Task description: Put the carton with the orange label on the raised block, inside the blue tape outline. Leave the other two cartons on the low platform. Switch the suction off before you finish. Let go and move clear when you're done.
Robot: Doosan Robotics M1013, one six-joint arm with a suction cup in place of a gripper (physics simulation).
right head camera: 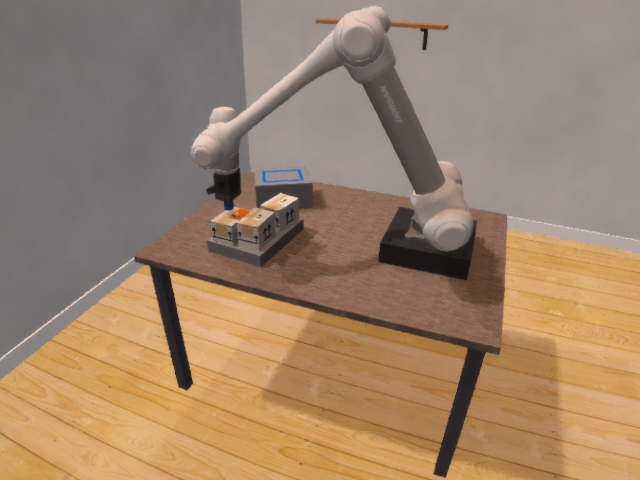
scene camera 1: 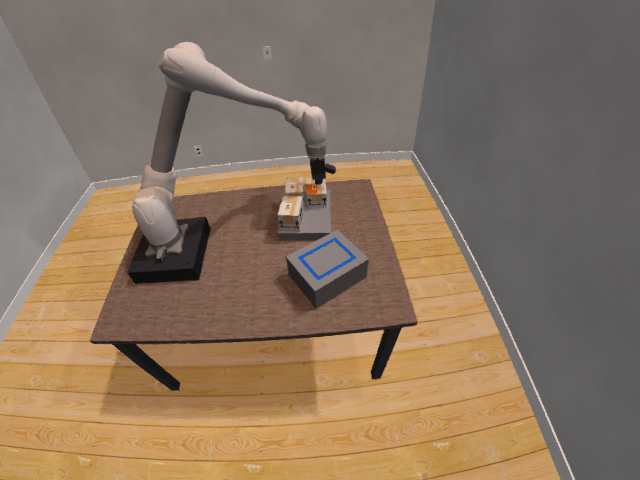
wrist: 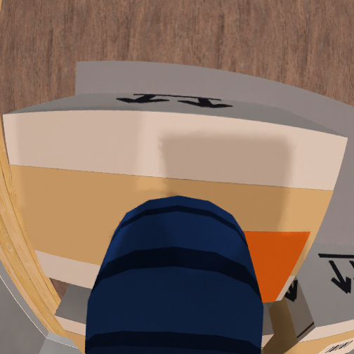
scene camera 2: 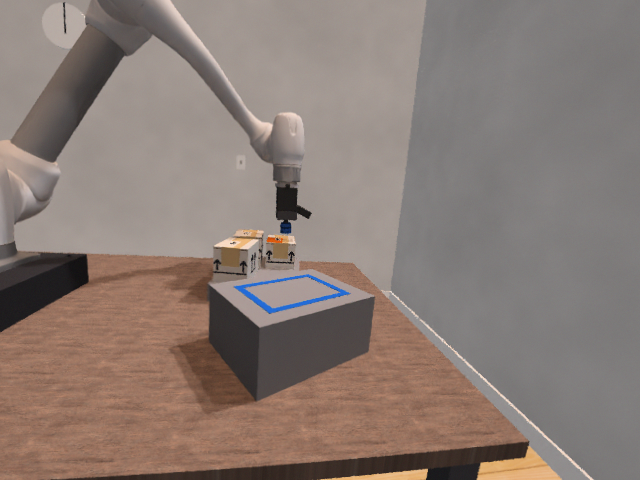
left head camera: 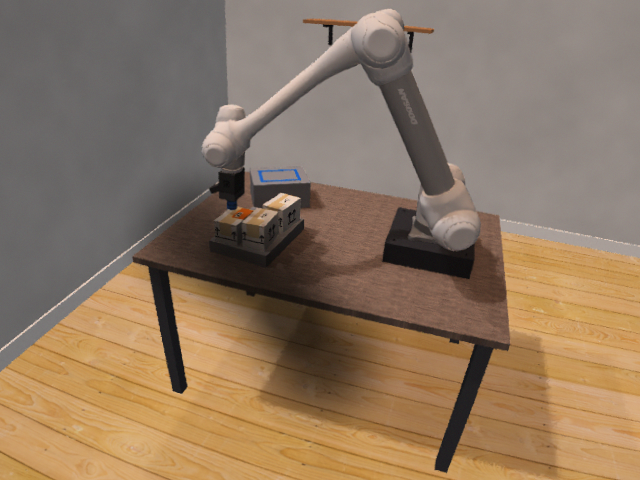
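Pixels of known places: hand at its tool point: (right head camera: 228, 208) (scene camera 1: 318, 182) (scene camera 2: 285, 232) (left head camera: 232, 207); arm's base at its link origin: (scene camera 1: 167, 241).
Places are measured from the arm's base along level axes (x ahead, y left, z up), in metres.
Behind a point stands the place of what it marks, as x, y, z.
The orange-labelled carton (left head camera: 227, 230) {0.712, 0.299, 0.023} (right head camera: 223, 230) {0.711, 0.299, 0.024} (scene camera 1: 316, 198) {0.708, 0.162, 0.024} (scene camera 2: 280, 253) {0.710, 0.162, 0.016} (wrist: 75, 215) stands upright on the low platform (left head camera: 240, 251) {0.656, 0.316, -0.043} (right head camera: 235, 252) {0.660, 0.315, -0.050} (scene camera 1: 316, 225) {0.694, 0.037, -0.034} (wrist: 120, 77). My blue suction cup (left head camera: 231, 205) (right head camera: 228, 205) (scene camera 1: 318, 180) (scene camera 2: 285, 227) (wrist: 175, 280) hangs just above its top, with a small gap in scene camera 2. It holds nothing and hides much of the label in the wrist view. The raised block (left head camera: 281, 194) (scene camera 1: 341, 285) {0.754, -0.314, -0.026} (scene camera 2: 310, 341) {0.733, -0.324, -0.012} bears the blue tape outline (scene camera 1: 337, 267) {0.743, -0.276, 0.039} (scene camera 2: 309, 302) {0.734, -0.283, 0.039}, with no carton inside.
One plain carton (left head camera: 258, 231) {0.591, 0.298, 0.042} (right head camera: 253, 234) {0.589, 0.298, 0.031} (scene camera 1: 293, 187) {0.605, 0.210, 0.066} stands close beside the labelled one. Another plain carton (left head camera: 291, 210) {0.542, 0.092, 0.037} (scene camera 1: 290, 211) {0.584, 0.039, 0.064} (scene camera 2: 232, 258) {0.576, 0.014, 0.035} stands nearer the raised block. The robot's black base (left head camera: 429, 258) {0.000, 0.148, -0.029} (scene camera 1: 165, 271) {0.028, -0.174, -0.009} is at the table's other end.
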